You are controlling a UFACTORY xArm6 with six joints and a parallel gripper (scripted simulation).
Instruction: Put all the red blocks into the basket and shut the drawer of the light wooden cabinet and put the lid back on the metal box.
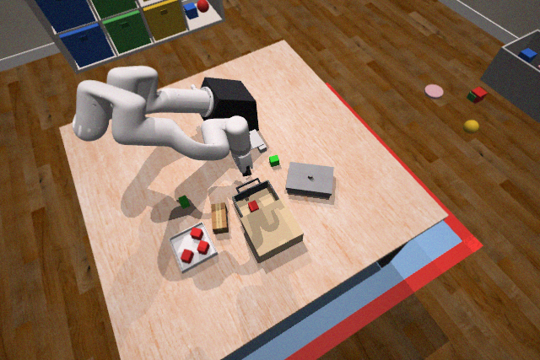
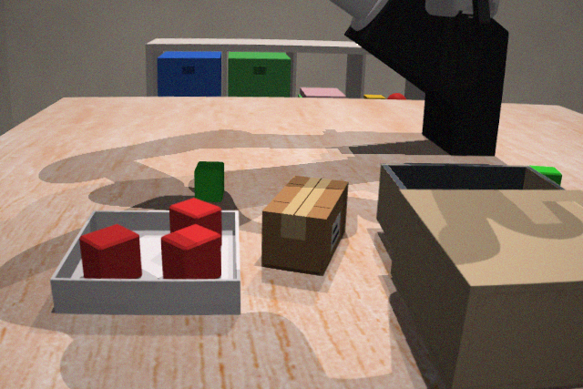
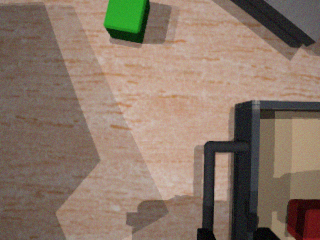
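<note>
Right now the drawer is 9 cm ahead of my hand and 13 cm below it. From my hand the other things lie so: grey lid (11 cm ahead, 24 cm to the left, 12 cm below); then light wooden cabinet (16 cm ahead, 1 cm to the right, 13 cm below); then cardboard box (7 cm ahead, 16 cm to the right, 14 cm below).
</note>
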